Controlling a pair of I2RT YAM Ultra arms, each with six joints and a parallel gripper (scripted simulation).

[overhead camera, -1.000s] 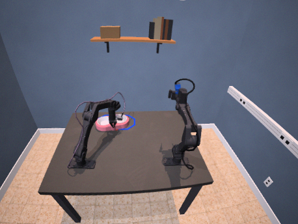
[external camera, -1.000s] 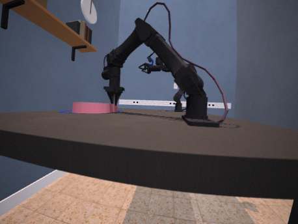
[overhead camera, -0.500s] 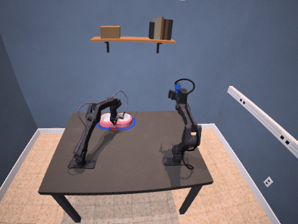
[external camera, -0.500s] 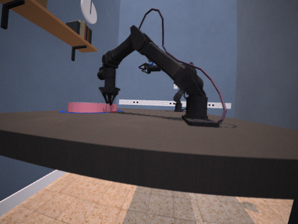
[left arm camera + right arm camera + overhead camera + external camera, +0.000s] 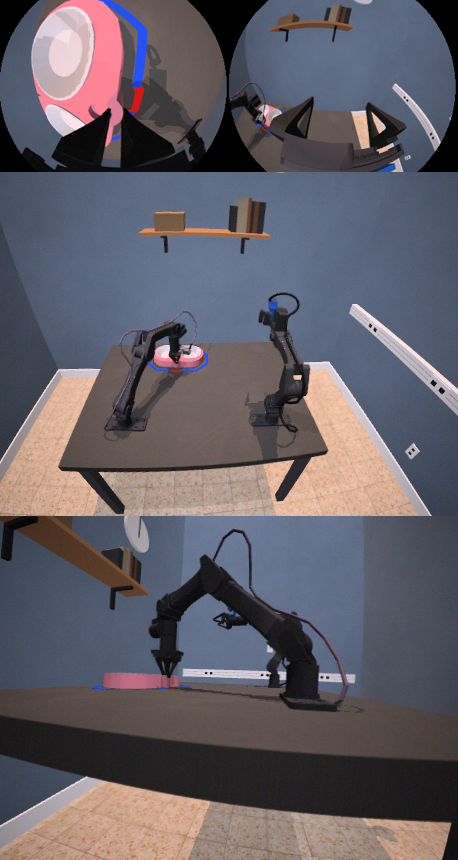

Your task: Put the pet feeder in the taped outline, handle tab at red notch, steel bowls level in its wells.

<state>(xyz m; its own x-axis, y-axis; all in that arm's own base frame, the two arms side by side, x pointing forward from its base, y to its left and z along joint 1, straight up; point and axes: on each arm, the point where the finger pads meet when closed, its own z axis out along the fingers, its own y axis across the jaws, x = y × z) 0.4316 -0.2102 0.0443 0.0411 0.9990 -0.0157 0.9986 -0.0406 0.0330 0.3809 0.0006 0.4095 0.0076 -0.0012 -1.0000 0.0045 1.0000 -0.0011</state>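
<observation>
Now: the pink pet feeder 8 cm ahead of my left hand and 2 cm below it. Also, from my left hand: blue taped outline (8 cm ahead, 4 cm below); then steel bowl (10 cm ahead, 8 cm to the right, 1 cm below).
</observation>
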